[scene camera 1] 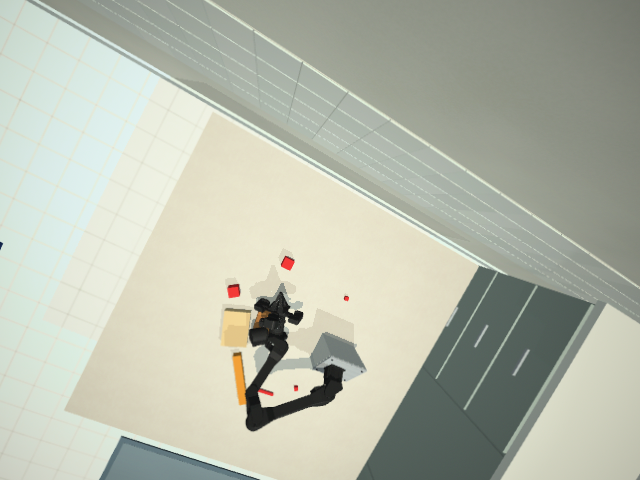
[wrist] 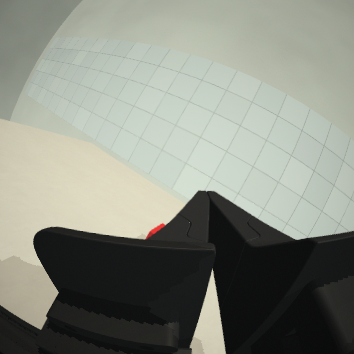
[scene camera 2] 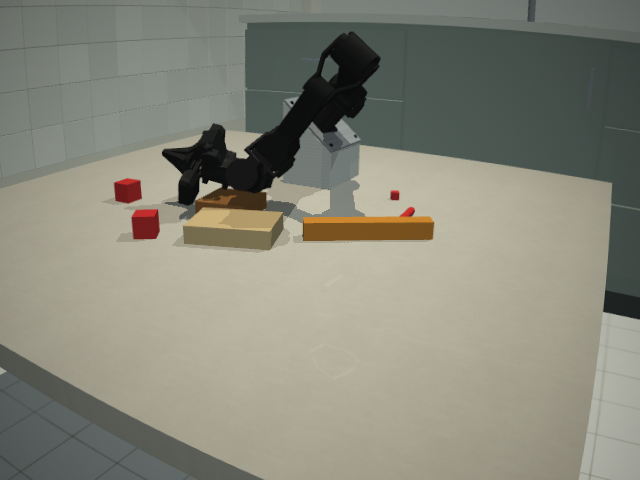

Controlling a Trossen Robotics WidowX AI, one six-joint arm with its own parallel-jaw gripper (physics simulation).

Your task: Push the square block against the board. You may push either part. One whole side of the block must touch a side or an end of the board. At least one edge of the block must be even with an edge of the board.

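Places are measured from the arm's base along level axes (x ahead, y left, z up), in millimetres.
Where they show: gripper, between the fingertips: [scene camera 1: 280,292] [wrist: 204,198] [scene camera 2: 162,152]; arm's base, origin of its link: [scene camera 1: 334,368] [scene camera 2: 321,121].
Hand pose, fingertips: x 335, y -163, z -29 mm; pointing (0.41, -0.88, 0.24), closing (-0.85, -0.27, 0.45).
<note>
Each offset is from my fingertips to the top centre of the thing.
The square block @(77 mm down, 34 mm back, 148 mm left) [scene camera 1: 262,316] [scene camera 2: 254,200] is brown and lies flat, partly hidden under the arm in scene camera 1 and behind the board in scene camera 2. The board @(77 mm down, 66 mm ahead, 238 mm left) [scene camera 1: 234,331] [scene camera 2: 227,237] is a tan, flat rectangular slab beside it. The block's side faces the board's long side closely; I cannot tell if they touch or if any edges are even. My gripper [scene camera 1: 281,289] [scene camera 2: 165,152] [wrist: 204,198] is shut and empty. Its fingertips are raised and point past the block, with the gripper body and wrist over or beside the block. Neither block nor board shows in the wrist view.
Two red cubes @(68 mm down, 20 mm ahead, 95 mm right) [scene camera 1: 287,262] @(68 mm down, 148 mm ahead, 105 mm left) [scene camera 1: 233,290] [scene camera 2: 127,190] [scene camera 2: 146,224] stand beyond the fingertips and off the board's end. An orange bar @(77 mm down, 58 mm back, 427 mm left) [scene camera 1: 239,379] [scene camera 2: 368,228] lies past the board's other end. A red cylinder @(94 mm down, 181 mm back, 442 mm left) [scene camera 1: 266,392] [scene camera 2: 408,212] and small red cubes @(92 mm down, 277 mm back, 82 mm right) [scene camera 1: 346,298] @(92 mm down, 295 mm back, 369 mm left) [scene camera 1: 295,388] [scene camera 2: 394,195] lie farther off.
</note>
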